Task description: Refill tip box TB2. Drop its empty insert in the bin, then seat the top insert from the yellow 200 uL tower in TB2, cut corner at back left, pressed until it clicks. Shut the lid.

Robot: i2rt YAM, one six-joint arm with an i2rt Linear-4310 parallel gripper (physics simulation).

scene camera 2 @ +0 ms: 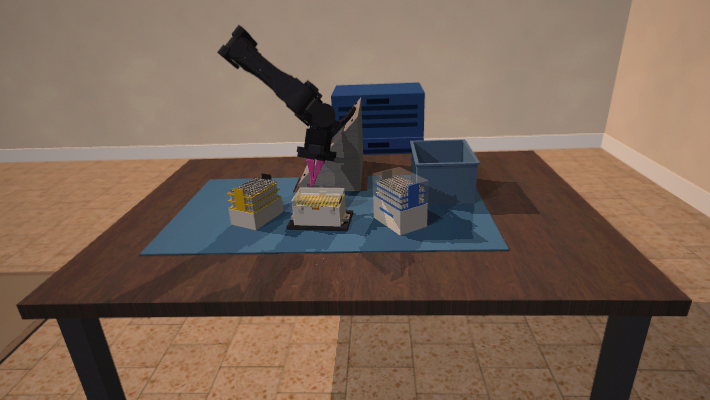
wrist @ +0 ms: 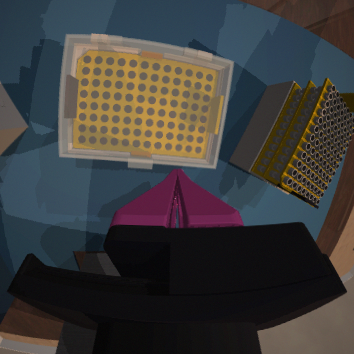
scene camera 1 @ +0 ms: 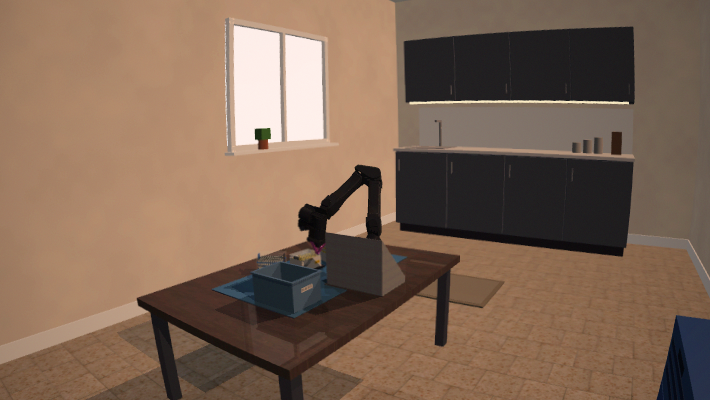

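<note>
The tip box [scene camera 2: 318,217] [scene camera 1: 306,258] stands on a dark base, its clear lid [wrist: 226,100] [scene camera 2: 337,192] lying over it and looking shut. Through the lid a yellow insert [wrist: 131,104] [scene camera 2: 318,200] with rows of holes shows inside; its cut corner is at the upper left in the wrist view. No TB2 label is readable. My gripper [wrist: 176,175] [scene camera 2: 313,185] [scene camera 1: 317,251] is shut and empty, its magenta fingertips together beside the box's near long side in the wrist view. The yellow tower [scene camera 2: 255,202] [wrist: 300,135] holds several stacked inserts. The bin [scene camera 2: 445,182] [scene camera 1: 287,290] stands upright; its floor is hidden.
A blue tower [scene camera 2: 400,202] [scene camera 1: 271,259] under a clear cover stands between the tip box and the bin. A tall grey wedge [scene camera 1: 357,262] [scene camera 2: 352,150] stands behind the gripper in scene camera 2. A blue mat [scene camera 2: 200,240] lies under the boxes on the wooden table [scene camera 2: 350,285].
</note>
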